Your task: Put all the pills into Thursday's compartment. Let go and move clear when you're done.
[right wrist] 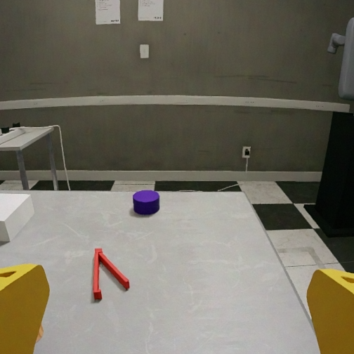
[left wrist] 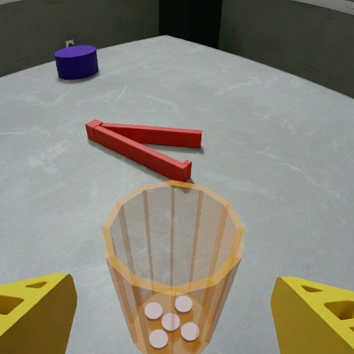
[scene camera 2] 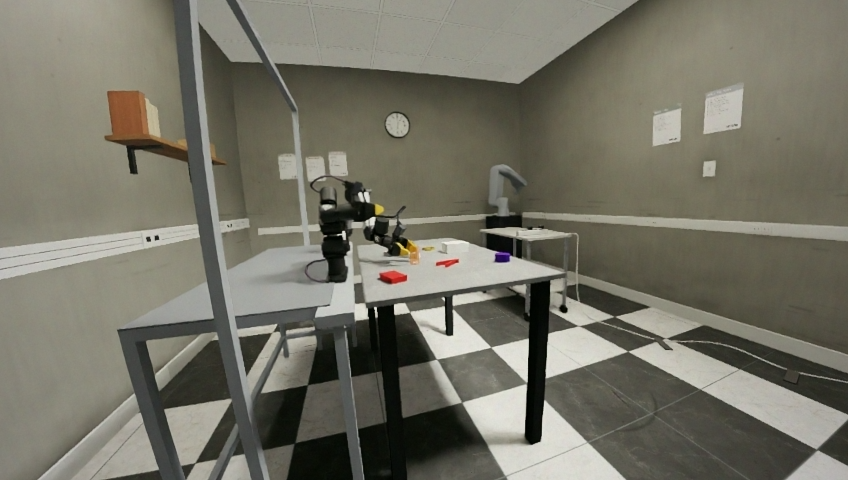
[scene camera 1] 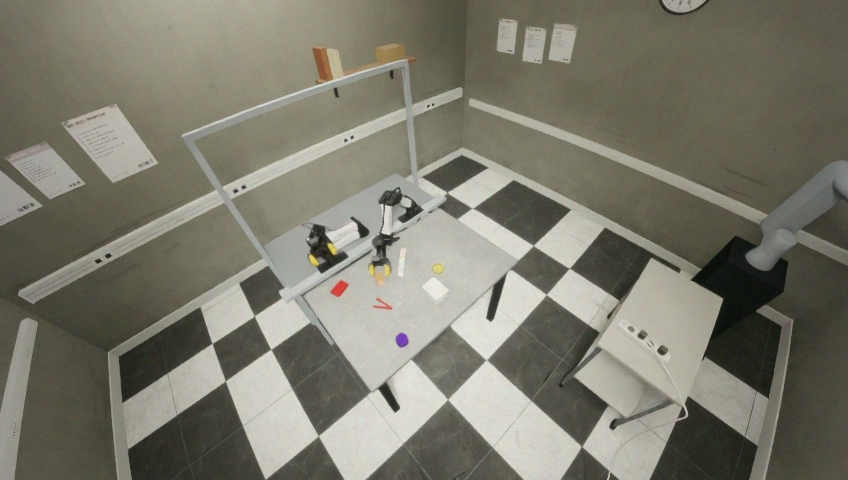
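Pixels of known places: left gripper, fingertip midpoint: [scene camera 2: 412, 251] [scene camera 1: 379, 276]; right gripper, fingertip midpoint: [scene camera 2: 382, 209] [scene camera 1: 326, 259]; left arm's base, origin of the base link: [scene camera 1: 410, 214]; right arm's base, origin of the base link: [scene camera 2: 338, 275] [scene camera 1: 332, 262].
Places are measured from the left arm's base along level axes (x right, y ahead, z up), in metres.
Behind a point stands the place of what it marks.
The orange see-through cup [scene camera 1: 380, 280] @(z 0.036, x 0.509, y 0.328 m) [scene camera 2: 414, 256] @(z 0.020, x 0.522, y 0.303 m) [left wrist: 172, 287] stands upright on the table. Several pale round pills [left wrist: 170, 322] lie at its bottom. A sliver of the cup [right wrist: 40, 333] shows at the lower left of the right wrist view. My left gripper [scene camera 1: 379, 271] @(z 0.038, x 0.497, y 0.302 m) [scene camera 2: 408, 247] @(z 0.038, x 0.497, y 0.302 m) [left wrist: 173, 290] is open, its fingers on either side of the cup with gaps between. The long white pill organizer [scene camera 1: 402, 261] @(z -0.011, x 0.311, y 0.278 m) lies beside the left gripper; its compartments are too small to read. My right gripper [scene camera 1: 322, 254] @(z 0.237, x 0.695, y 0.153 m) [scene camera 2: 379, 209] @(z 0.237, x 0.695, y 0.153 m) [right wrist: 178, 284] is open and empty, raised near the table's rear edge.
Red tongs [scene camera 1: 382, 304] @(z -0.006, x 0.577, y 0.434 m) [scene camera 2: 447, 262] @(z -0.010, x 0.576, y 0.436 m) [left wrist: 142, 150] [right wrist: 107, 272] lie beyond the cup. A red block [scene camera 1: 339, 288] @(z 0.003, x 0.706, y 0.182 m) [scene camera 2: 393, 277] @(z 0.002, x 0.746, y 0.170 m), purple cylinder [scene camera 1: 401, 340] @(z 0.017, x 0.646, y 0.677 m) [scene camera 2: 502, 256] @(z 0.011, x 0.666, y 0.653 m) [left wrist: 76, 62] [right wrist: 146, 202], white box [scene camera 1: 435, 290] @(z 0.033, x 0.332, y 0.592 m) [scene camera 2: 454, 246] @(z 0.019, x 0.368, y 0.560 m) [right wrist: 12, 215] and yellow disc [scene camera 1: 437, 268] @(z -0.017, x 0.193, y 0.465 m) are on the table [scene camera 1: 357, 344] @(z -0.018, x 0.817, y 0.526 m).
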